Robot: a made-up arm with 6 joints.
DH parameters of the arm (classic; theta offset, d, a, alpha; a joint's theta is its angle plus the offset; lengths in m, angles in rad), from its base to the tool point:
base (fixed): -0.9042 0 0.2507 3.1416
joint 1: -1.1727 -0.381 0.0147 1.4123
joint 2: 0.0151 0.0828 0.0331 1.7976
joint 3: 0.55 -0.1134 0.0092 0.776
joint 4: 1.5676 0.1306 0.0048 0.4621
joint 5: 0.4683 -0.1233 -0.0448 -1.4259
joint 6: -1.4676 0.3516 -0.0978 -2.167
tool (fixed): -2.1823 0.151 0 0
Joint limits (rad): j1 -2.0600..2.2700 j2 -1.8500..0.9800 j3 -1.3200..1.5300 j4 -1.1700..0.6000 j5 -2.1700..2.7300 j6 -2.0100..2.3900
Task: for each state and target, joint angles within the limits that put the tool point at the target. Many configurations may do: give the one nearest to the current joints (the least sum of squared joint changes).
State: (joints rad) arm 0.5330 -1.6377 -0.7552 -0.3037 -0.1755 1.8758
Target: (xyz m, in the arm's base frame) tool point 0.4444 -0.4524 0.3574
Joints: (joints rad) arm 0.6701 -1.8500 -0.4901 0.0064 0.0476 1.9875
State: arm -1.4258 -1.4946 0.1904 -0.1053 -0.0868 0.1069
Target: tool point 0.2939 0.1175 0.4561
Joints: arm -1.4414 -1.6709 0.4337 0.2224 0.1505 0.2211
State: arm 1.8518 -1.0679 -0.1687 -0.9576 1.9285 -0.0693
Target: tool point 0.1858 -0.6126 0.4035
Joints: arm 2.1942 -1.5287 -0.1318 -0.4973 2.1952 0.2963
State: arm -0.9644 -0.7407 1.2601 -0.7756 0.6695 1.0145
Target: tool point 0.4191 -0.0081 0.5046
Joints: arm -0.8100 -1.1978 1.5300 -0.7828 0.4380 0.9598
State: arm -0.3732 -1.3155 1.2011 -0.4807 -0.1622 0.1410
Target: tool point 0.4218 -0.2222 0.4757
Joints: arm -0.5935 -1.2443 1.1994 -0.3492 -0.0279 0.2172
